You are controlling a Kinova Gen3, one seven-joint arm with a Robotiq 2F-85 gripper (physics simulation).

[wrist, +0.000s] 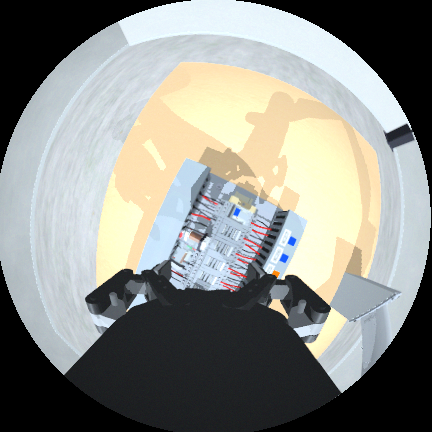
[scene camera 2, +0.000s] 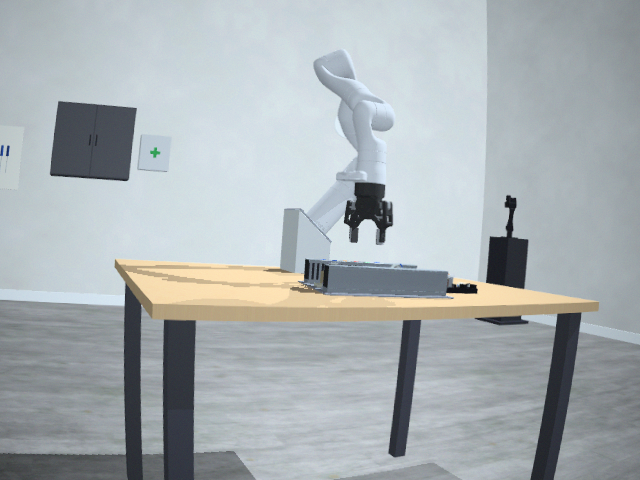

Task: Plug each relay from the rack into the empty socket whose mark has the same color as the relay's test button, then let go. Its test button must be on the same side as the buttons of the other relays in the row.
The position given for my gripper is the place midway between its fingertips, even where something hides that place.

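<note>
Scene camera 2: my gripper (scene camera 2: pixel 366 243), a duct wall (scene camera 2: pixel 345 279). Wrist view: my gripper again (wrist: pixel 208 270).
</note>
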